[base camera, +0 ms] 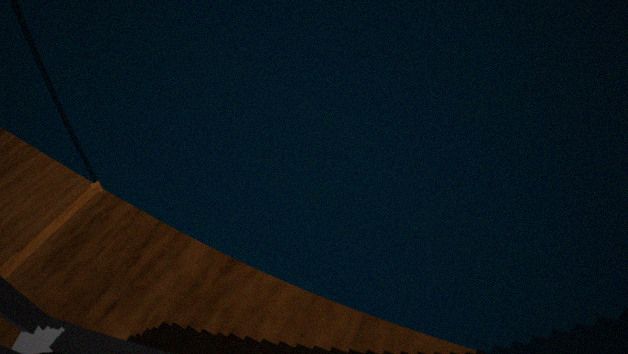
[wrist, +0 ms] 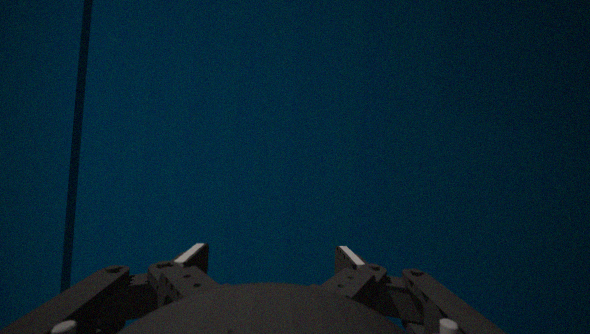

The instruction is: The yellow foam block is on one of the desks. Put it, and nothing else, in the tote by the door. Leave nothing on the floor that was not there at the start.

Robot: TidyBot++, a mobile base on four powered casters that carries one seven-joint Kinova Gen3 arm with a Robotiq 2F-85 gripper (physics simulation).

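Frame: origin at the arm's base, x back, y right, z up, level; centimetres.
Seen in the pictures: gripper, between the fingertips: (wrist: 272, 259).
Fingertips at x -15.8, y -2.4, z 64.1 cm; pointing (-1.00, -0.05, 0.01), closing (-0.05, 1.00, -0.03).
Note:
A point is followed by its place in that frame.
My gripper (wrist: 272, 259) {x -15.8, y -2.4, z 64.1 cm} is open, with its two fingers wide apart at the bottom of the wrist view. Between the fingertips there is a blue surface behind them and no object. The yellow foam block, the desks, the tote and the door do not show in either view.
A large dark blue upright panel (base camera: 350, 150) {x -26.8, y 0.5, z -18.6 cm} (wrist: 300, 125) {x -26.9, y 0.0, z 76.2 cm} fills most of both views, with a thin dark vertical seam (base camera: 52, 90) {x -41.3, y -40.5, z -22.1 cm} (wrist: 77, 125) {x -41.4, y -40.4, z 79.2 cm} at the left. Wooden floor (base camera: 165, 260) {x -29.1, y -20.9, z -39.7 cm} runs along its foot at the lower left of the base camera view, with a lighter strip (base camera: 55, 227) and dark shadows.

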